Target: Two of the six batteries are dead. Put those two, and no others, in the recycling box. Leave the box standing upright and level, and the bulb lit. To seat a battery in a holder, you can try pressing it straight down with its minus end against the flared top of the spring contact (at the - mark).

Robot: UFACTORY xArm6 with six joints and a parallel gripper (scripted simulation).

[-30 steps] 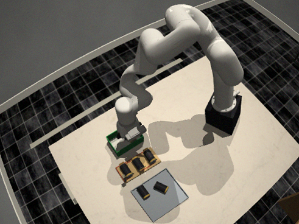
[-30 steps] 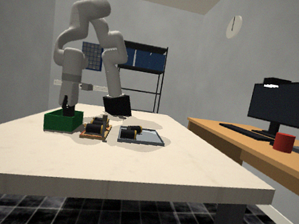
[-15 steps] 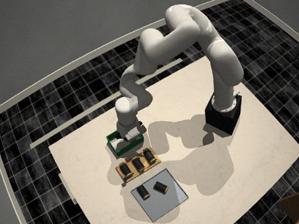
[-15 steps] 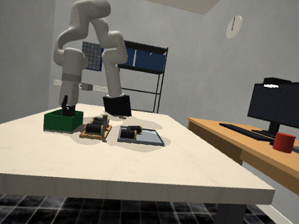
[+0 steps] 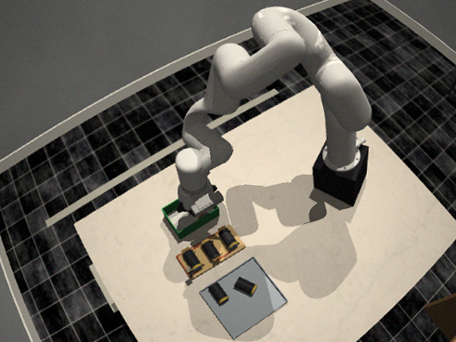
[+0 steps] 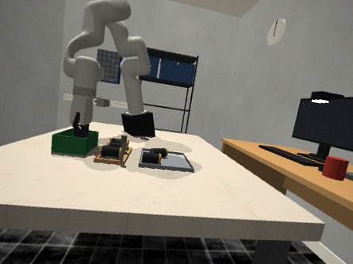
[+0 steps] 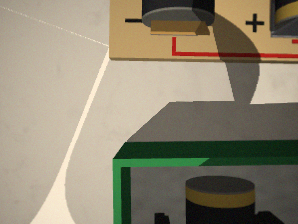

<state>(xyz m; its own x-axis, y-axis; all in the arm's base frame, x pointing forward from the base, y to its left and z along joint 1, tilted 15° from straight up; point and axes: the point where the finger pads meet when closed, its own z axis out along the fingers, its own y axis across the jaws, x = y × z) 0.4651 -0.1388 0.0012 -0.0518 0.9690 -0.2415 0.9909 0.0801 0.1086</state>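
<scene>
My gripper is now 30 mm short of the green recycling box and 20 mm above it. Also, from my hand: grey tray (320 mm to the left, 30 mm below, 30 mm ahead).
</scene>
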